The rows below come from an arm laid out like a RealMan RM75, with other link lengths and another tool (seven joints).
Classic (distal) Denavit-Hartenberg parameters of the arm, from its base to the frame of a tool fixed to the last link. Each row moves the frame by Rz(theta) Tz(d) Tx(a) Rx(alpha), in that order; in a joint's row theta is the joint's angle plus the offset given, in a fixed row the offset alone. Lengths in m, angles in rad.
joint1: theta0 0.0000; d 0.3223; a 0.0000; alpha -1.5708
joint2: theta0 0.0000; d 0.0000; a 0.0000; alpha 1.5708
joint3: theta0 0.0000; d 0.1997; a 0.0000; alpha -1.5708
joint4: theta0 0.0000; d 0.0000; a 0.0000; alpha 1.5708
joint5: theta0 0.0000; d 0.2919; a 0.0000; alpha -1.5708
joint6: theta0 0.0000; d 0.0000; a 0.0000; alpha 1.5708
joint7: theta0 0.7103; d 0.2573; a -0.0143; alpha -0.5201
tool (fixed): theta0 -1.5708; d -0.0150; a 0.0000; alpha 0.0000
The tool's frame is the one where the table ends.
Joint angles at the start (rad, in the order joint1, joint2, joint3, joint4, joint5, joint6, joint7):
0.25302 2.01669 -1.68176 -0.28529 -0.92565 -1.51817 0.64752
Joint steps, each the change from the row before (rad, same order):
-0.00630 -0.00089 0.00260 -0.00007 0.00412 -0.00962 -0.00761
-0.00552 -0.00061 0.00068 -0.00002 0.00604 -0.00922 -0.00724
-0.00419 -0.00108 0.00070 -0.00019 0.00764 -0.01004 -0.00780
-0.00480 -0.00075 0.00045 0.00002 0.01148 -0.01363 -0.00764
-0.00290 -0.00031 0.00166 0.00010 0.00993 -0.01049 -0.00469
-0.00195 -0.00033 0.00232 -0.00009 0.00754 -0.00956 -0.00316
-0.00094 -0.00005 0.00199 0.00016 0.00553 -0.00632 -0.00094
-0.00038 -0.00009 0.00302 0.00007 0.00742 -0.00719 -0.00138
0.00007 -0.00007 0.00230 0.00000 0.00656 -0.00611 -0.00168
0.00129 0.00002 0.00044 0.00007 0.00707 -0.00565 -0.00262
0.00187 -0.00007 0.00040 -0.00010 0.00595 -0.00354 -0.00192
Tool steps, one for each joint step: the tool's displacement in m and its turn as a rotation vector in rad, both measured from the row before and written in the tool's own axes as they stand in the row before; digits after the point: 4 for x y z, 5 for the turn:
-0.0023 -0.0006 -0.0013 0.00666 -0.00276 -0.00808
-0.0022 -0.0008 -0.0009 0.00678 -0.00335 -0.00790
-0.0022 -0.0017 -0.0007 0.00691 -0.00429 -0.01021
-0.0028 -0.0025 -0.0004 0.01142 -0.00658 -0.01178
-0.0020 -0.0027 -0.0003 0.01089 -0.00478 -0.00973
-0.0017 -0.0026 -0.0001 0.00923 -0.00485 -0.00823
-0.0010 -0.0020 0.0000 0.00737 -0.00307 -0.00500
-0.0010 -0.0029 0.0000 0.00919 -0.00338 -0.00743
-0.0008 -0.0026 0.0001 0.00733 -0.00324 -0.00698
-0.0007 -0.0024 0.0007 0.00535 -0.00437 -0.00733
-0.0002 -0.0022 0.0006 0.00384 -0.00308 -0.00627

